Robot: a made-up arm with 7 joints. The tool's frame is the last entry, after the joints.
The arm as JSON. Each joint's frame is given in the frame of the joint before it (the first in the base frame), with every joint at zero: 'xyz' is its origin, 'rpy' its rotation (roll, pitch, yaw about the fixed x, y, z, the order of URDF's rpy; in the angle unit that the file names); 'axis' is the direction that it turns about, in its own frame. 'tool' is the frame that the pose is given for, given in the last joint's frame.
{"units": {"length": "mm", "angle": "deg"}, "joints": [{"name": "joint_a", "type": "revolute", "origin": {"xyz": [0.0, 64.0, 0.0], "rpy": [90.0, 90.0, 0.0]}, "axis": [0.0, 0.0, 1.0]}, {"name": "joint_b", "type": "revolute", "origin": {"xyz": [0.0, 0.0, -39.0], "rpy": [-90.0, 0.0, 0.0]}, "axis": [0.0, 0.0, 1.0]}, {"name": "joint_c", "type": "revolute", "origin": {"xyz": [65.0, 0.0, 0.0], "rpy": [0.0, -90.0, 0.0]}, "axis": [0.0, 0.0, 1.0]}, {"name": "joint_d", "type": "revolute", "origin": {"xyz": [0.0, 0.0, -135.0], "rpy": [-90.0, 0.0, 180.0]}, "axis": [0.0, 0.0, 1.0]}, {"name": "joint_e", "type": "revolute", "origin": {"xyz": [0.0, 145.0, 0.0], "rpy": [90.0, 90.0, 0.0]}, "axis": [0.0, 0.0, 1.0]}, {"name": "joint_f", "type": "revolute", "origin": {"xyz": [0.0, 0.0, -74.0], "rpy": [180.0, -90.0, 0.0]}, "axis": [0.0, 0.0, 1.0]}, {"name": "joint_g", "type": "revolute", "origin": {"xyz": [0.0, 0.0, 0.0], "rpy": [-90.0, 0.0, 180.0]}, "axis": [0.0, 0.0, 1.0]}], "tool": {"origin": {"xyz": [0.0, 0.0, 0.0], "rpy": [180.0, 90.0, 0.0]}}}
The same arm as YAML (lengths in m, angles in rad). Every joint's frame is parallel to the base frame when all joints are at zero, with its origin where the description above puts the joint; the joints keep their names.
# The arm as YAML. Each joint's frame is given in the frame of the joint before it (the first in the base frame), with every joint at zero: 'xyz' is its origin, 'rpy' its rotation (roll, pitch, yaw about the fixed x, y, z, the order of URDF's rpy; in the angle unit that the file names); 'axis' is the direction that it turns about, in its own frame. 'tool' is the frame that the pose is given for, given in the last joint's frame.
units:
  length: m
  angle: rad
joints:
  - name: joint_a
    type: revolute
    origin:
      xyz: [0.0, 0.064, 0.0]
      rpy: [0.0, 0.0, 0.0]
    axis: [0.0, -1.0, 0.0]
  - name: joint_b
    type: revolute
    origin:
      xyz: [0.0, 0.039, 0.0]
      rpy: [0.0, 0.0, 0.0]
    axis: [1.0, 0.0, 0.0]
  - name: joint_c
    type: revolute
    origin:
      xyz: [0.0, 0.0, -0.065]
      rpy: [0.0, 0.0, 0.0]
    axis: [0.0, 0.0, 1.0]
  - name: joint_d
    type: revolute
    origin:
      xyz: [0.0, 0.0, -0.135]
      rpy: [0.0, 0.0, 0.0]
    axis: [0.0, -1.0, 0.0]
  - name: joint_e
    type: revolute
    origin:
      xyz: [0.0, 0.0, -0.145]
      rpy: [0.0, 0.0, 0.0]
    axis: [0.0, 0.0, 1.0]
  - name: joint_f
    type: revolute
    origin:
      xyz: [0.0, 0.0, -0.074]
      rpy: [0.0, 0.0, 0.0]
    axis: [0.0, 1.0, 0.0]
  - name: joint_g
    type: revolute
    origin:
      xyz: [0.0, 0.0, 0.0]
      rpy: [0.0, 0.0, 0.0]
    axis: [-1.0, 0.0, 0.0]
tool:
  origin:
    xyz: [0.0, 0.0, 0.0]
    rpy: [0.0, 0.0, 0.0]

